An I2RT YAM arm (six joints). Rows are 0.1 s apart.
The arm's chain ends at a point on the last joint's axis. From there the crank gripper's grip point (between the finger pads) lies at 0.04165 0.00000 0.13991 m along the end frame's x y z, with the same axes.
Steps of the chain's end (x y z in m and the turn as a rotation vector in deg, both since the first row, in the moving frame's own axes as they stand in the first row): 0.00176 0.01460 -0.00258 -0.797 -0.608 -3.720; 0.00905 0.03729 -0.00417 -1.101 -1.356 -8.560; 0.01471 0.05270 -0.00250 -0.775 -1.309 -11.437; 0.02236 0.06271 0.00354 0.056 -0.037 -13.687; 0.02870 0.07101 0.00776 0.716 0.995 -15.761
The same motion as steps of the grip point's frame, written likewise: 0.00025 0.01389 -0.00214 -0.797 -0.608 -3.720; 0.00548 0.03403 -0.00319 -1.101 -1.356 -8.560; 0.01089 0.04665 -0.00155 -0.775 -1.309 -11.437; 0.02107 0.05273 0.00356 0.056 -0.037 -13.687; 0.02929 0.05764 0.00694 0.716 0.995 -15.761
